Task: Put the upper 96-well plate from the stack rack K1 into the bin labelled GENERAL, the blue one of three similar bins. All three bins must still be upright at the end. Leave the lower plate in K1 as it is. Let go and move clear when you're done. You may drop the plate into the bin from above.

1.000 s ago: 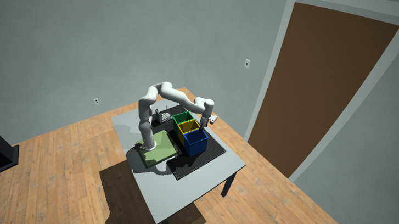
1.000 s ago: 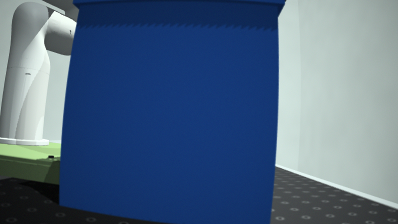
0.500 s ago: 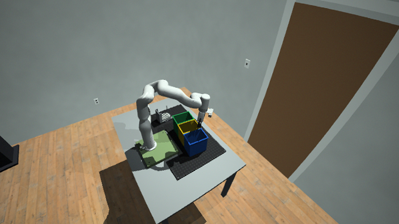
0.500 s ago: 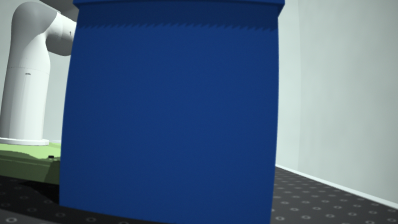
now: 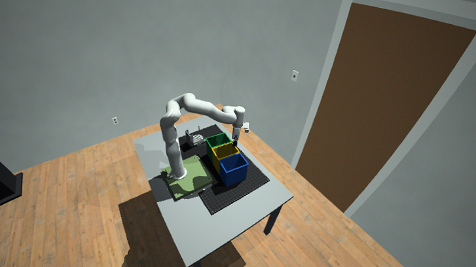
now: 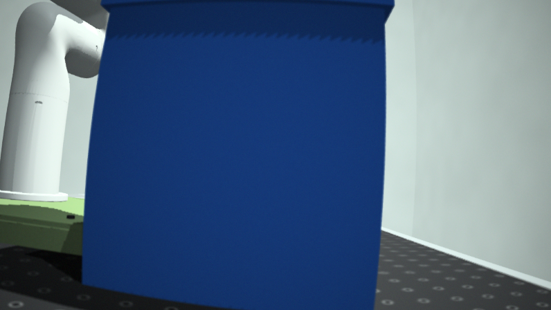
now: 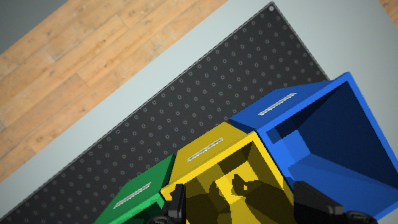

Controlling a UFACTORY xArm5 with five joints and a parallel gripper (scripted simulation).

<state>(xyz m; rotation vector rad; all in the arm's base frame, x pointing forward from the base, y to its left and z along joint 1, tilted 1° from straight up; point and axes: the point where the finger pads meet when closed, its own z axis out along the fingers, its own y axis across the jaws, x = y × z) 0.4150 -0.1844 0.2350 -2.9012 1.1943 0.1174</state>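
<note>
The white 96-well plate lies 10 cm behind my hand, 42 cm to the left of it and 22 cm below it. From my hand the other things lie so: blue bin: 10 cm behind, 10 cm to the right, 17 cm below; then yellow bin: 7 cm behind, 3 cm to the left, 17 cm below; then green bin: 4 cm behind, 16 cm to the left, 17 cm below.
</note>
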